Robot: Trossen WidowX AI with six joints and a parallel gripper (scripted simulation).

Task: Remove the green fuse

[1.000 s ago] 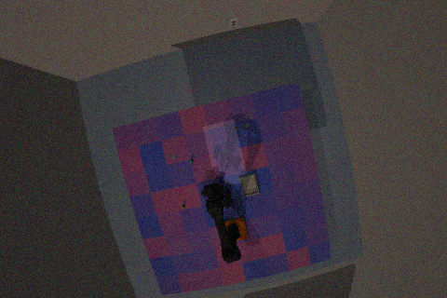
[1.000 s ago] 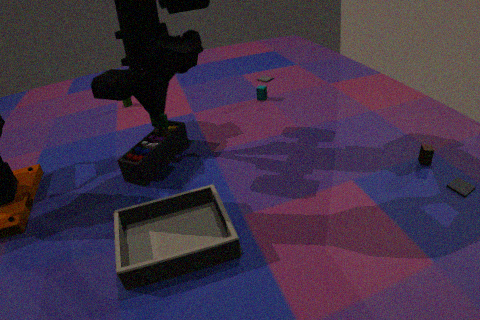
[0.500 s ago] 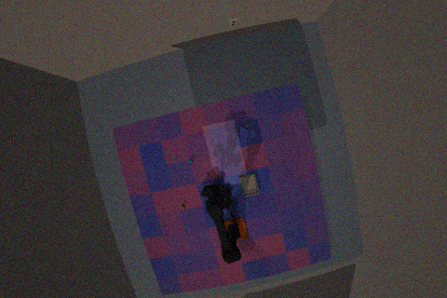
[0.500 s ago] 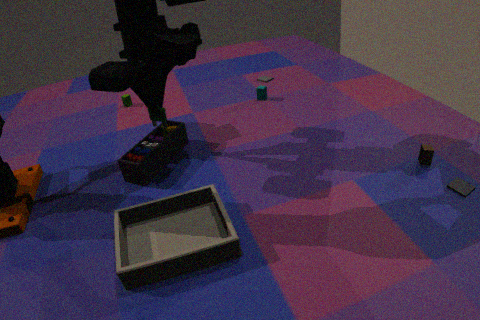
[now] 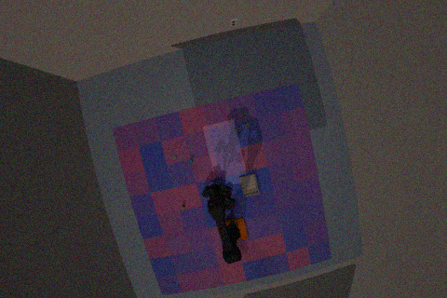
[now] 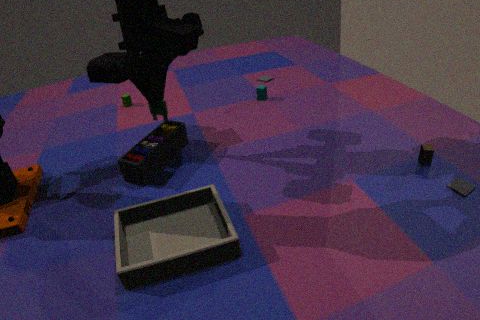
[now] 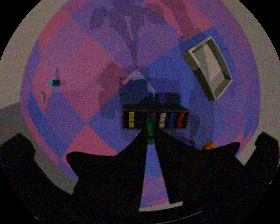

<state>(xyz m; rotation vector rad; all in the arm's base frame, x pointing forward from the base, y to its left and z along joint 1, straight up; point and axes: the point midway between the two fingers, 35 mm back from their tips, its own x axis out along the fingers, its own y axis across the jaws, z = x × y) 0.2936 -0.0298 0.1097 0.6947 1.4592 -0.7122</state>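
Right now my gripper tip is 5 cm past the grey tray, 19 cm to the left of it and 9 cm above it. Also, from my gripper tip: green fuse: 1 cm below; then teal cube: 24 cm ahead, 9 cm to the left, 8 cm below; then brown cube: 32 cm ahead, 26 cm to the right, 8 cm below.
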